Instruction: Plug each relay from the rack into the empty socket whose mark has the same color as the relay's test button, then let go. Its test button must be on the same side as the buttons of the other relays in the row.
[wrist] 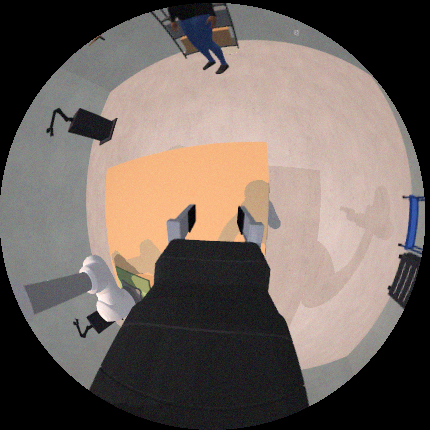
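Pixels of known places: gripper, between the fingertips: (216, 213); arm's base, origin of its link: (132, 294).
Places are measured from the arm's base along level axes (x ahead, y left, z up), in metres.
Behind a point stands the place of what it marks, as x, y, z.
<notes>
My gripper (216, 213) {0.572, 0.608, 0.302} is open, with its two fingers wide apart and nothing between them. It hangs high above the orange table top (185, 175) {0.360, 0.709, -0.017}. Part of a green board (135, 281) {0.055, 0.131, -0.004} shows at the lower left, beside the gripper's dark body, which hides the rest of that area. The relays, the rack and the sockets with their colored marks cannot be made out in this view.
A white robot arm part (107, 295) {0.009, 0.111, 0.190} stands at the lower left near the green board. A person (199, 35) stands beyond the table, before a shelf unit. Black equipment (91, 125) is at the left. A blue frame (412, 222) is at the far right.
</notes>
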